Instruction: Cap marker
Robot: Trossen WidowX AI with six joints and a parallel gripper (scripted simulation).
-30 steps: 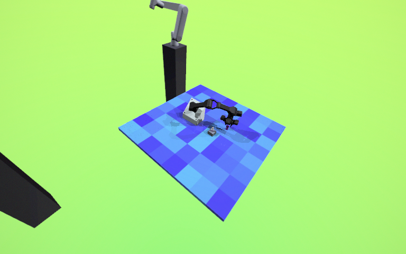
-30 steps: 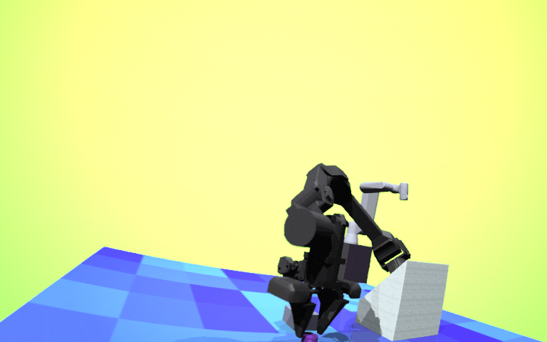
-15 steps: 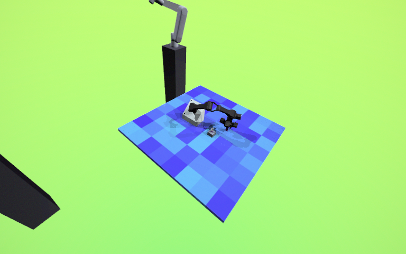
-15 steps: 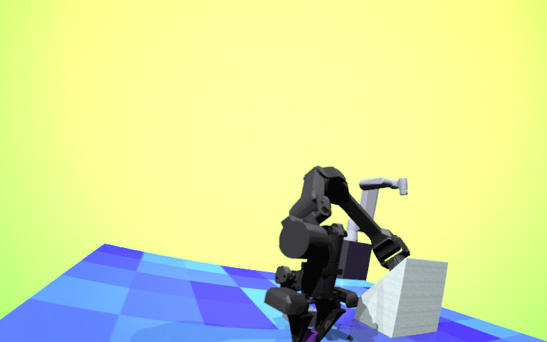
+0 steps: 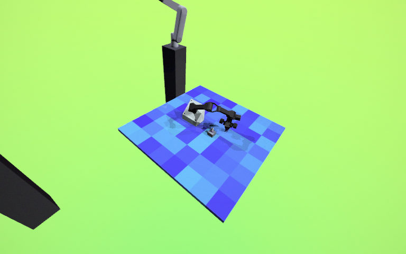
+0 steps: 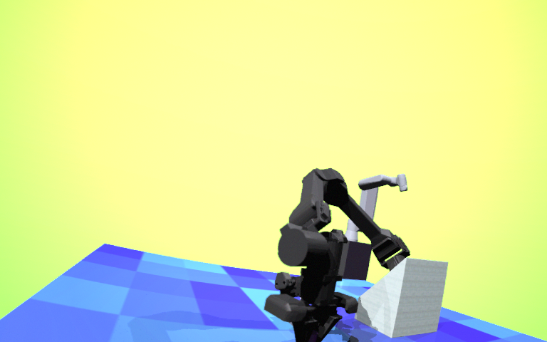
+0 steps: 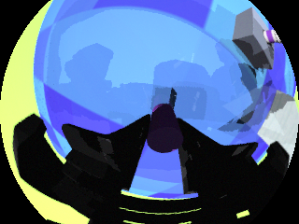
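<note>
My gripper tip is now 90 mm past the grey holder block, 160 mm to the left of it and 10 mm below it. From my gripper tip the other things lie so: purple cap 10 mm above.
</note>
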